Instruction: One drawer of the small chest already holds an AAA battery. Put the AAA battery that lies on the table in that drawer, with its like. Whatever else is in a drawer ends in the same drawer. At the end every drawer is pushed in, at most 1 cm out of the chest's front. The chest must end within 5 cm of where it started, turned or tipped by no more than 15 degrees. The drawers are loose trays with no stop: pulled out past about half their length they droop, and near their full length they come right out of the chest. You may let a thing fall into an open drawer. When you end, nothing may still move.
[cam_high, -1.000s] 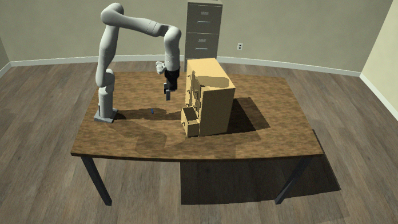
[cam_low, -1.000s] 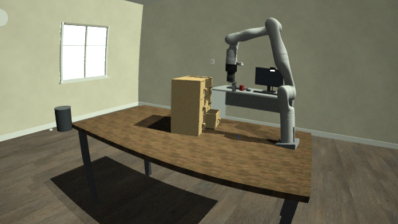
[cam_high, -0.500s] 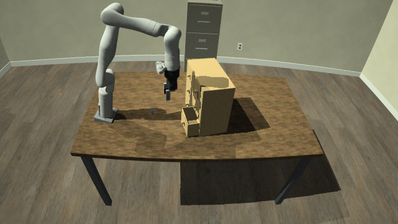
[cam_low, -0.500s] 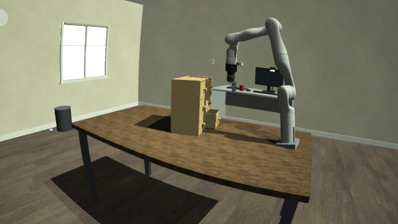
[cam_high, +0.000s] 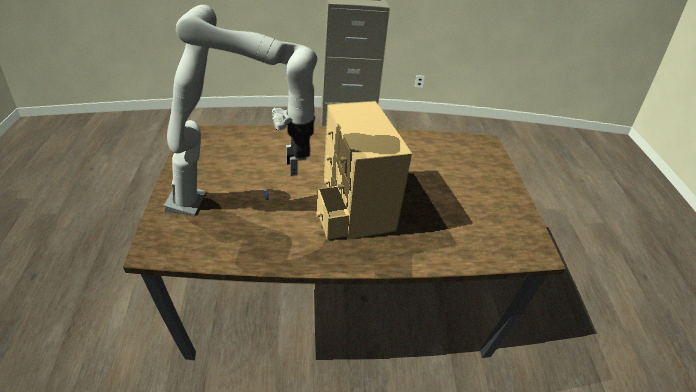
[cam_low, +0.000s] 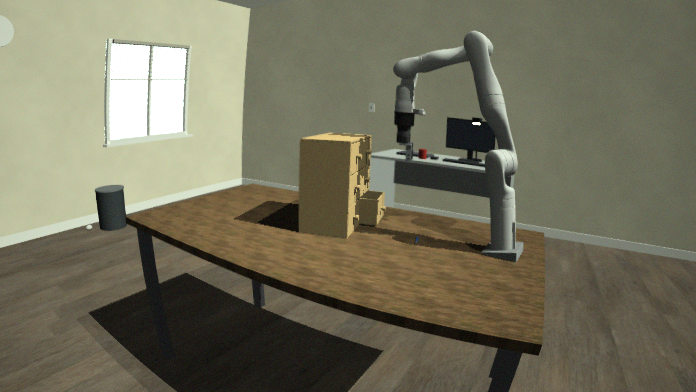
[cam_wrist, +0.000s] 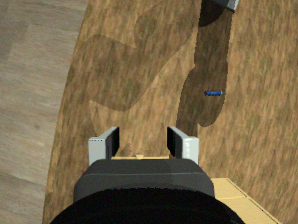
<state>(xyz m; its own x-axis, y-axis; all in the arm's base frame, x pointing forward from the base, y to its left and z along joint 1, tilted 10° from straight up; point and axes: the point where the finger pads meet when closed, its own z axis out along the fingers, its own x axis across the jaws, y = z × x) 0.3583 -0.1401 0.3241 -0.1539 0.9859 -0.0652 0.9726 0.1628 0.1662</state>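
My hand is 100 mm past the blue AAA battery, 170 mm to the right of it and 270 mm above it.
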